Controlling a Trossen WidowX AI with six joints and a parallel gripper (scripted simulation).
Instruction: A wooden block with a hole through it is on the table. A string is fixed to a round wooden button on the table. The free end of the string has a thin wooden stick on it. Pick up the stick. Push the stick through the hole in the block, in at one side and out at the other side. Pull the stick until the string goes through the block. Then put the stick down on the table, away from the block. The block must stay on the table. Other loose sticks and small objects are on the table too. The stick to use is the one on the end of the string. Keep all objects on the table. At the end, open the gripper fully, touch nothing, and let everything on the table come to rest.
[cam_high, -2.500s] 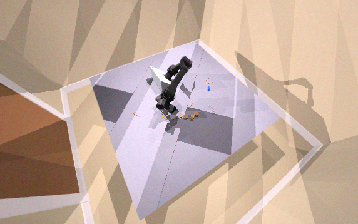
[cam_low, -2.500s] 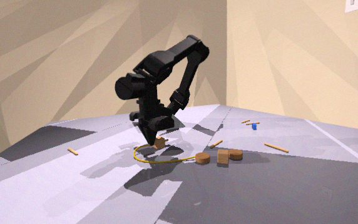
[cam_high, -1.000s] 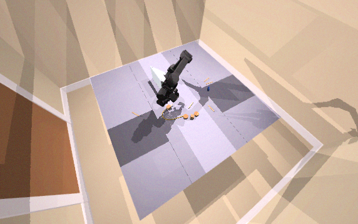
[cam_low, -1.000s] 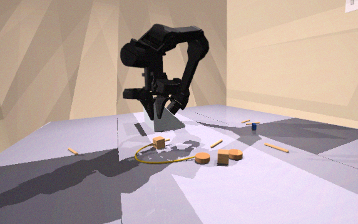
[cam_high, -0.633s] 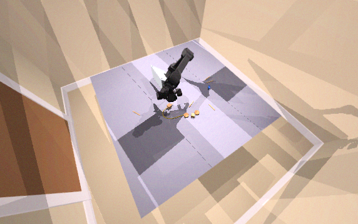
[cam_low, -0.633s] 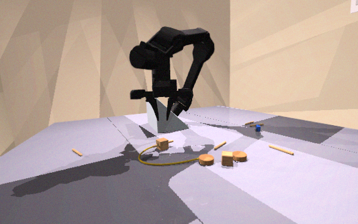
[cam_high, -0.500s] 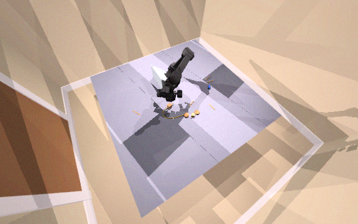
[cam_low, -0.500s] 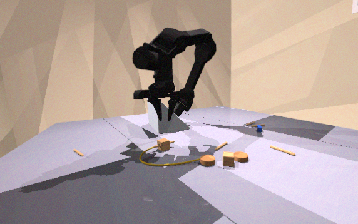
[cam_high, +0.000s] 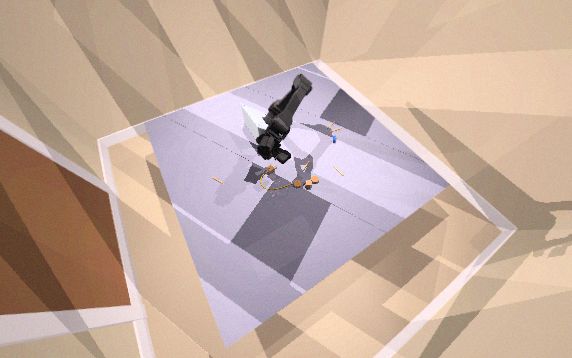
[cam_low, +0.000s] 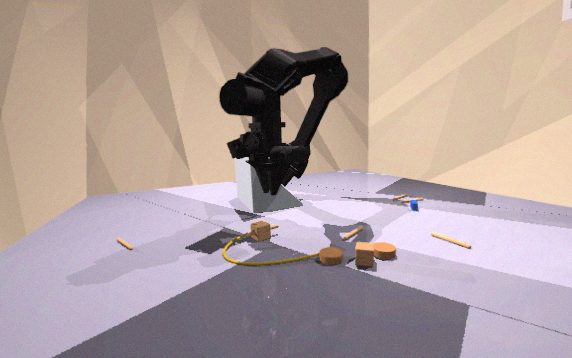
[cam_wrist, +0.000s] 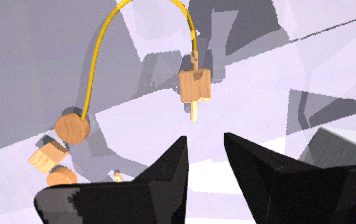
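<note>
Now: the thin wooden stick 70 mm below my gripper tip, 40 mm to the right of it and 10 mm ahead of it. Round my gripper tip: round wooden button: 140 mm ahead, 80 mm below, 70 mm to the left; then plain wooden cube: 170 mm ahead, 120 mm to the left, 80 mm below; then disc: 170 mm to the left, 160 mm ahead, 80 mm below.
</note>
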